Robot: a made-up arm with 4 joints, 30 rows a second.
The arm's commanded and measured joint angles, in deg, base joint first. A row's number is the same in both.
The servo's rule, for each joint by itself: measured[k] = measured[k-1] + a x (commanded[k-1-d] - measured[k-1]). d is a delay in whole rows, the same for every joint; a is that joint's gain. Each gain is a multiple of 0.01, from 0.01 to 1. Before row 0 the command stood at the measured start. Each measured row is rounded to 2 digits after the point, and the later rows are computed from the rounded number. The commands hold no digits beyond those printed.
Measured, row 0:
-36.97, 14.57, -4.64, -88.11
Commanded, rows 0 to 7:
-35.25, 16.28, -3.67, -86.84
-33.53, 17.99, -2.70, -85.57
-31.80, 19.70, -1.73, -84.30
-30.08, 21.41, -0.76, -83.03
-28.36, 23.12, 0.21, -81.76
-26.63, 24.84, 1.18, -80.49
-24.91, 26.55, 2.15, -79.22
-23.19, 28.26, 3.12, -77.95
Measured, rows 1 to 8:
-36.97, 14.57, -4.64, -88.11
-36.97, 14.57, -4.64, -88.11
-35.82, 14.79, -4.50, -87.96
-34.29, 15.21, -4.25, -87.67
-32.62, 15.79, -3.90, -87.27
-30.92, 16.52, -3.46, -86.76
-29.20, 17.38, -2.95, -86.16
-27.48, 18.35, -2.37, -85.48
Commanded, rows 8 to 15:
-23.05, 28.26, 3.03, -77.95
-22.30, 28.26, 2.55, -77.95
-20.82, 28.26, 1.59, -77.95
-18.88, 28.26, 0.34, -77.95
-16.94, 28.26, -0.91, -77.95
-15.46, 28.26, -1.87, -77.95
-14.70, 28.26, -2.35, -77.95
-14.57, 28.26, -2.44, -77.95
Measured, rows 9 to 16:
-25.76, 19.42, -1.74, -84.73
-24.04, 20.57, -1.06, -83.92
-23.38, 21.57, -0.49, -83.20
-22.66, 22.44, -0.06, -82.57
-21.43, 23.20, 0.17, -82.02
-19.72, 23.86, 0.19, -81.53
-17.86, 24.43, 0.04, -81.10
-16.25, 24.93, -0.23, -80.72

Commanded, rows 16 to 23:
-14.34, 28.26, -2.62, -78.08
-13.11, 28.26, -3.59, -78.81
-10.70, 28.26, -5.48, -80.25
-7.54, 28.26, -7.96, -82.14
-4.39, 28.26, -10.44, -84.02
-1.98, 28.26, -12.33, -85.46
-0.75, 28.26, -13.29, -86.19
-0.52, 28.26, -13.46, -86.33
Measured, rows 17 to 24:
-15.21, 25.36, -0.53, -80.39
-14.78, 25.74, -0.80, -80.10
-14.49, 26.07, -1.05, -79.86
-13.57, 26.35, -1.41, -79.73
-11.65, 26.60, -1.98, -79.79
-8.90, 26.82, -2.82, -80.07
-5.88, 27.01, -3.89, -80.54
-3.27, 27.17, -5.07, -81.13

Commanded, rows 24 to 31:
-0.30, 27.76, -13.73, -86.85
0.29, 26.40, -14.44, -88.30
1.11, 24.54, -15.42, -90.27
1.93, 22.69, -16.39, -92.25
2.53, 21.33, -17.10, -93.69
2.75, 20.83, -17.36, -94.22
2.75, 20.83, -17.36, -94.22
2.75, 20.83, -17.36, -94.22
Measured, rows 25 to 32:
-1.58, 27.31, -6.22, -81.74
-0.87, 27.43, -7.23, -82.29
-0.49, 27.47, -8.14, -82.84
0.03, 27.33, -9.02, -83.50
0.75, 26.97, -9.92, -84.31
1.54, 26.41, -10.83, -85.26
2.20, 25.75, -11.71, -86.27
2.57, 25.11, -12.50, -87.22

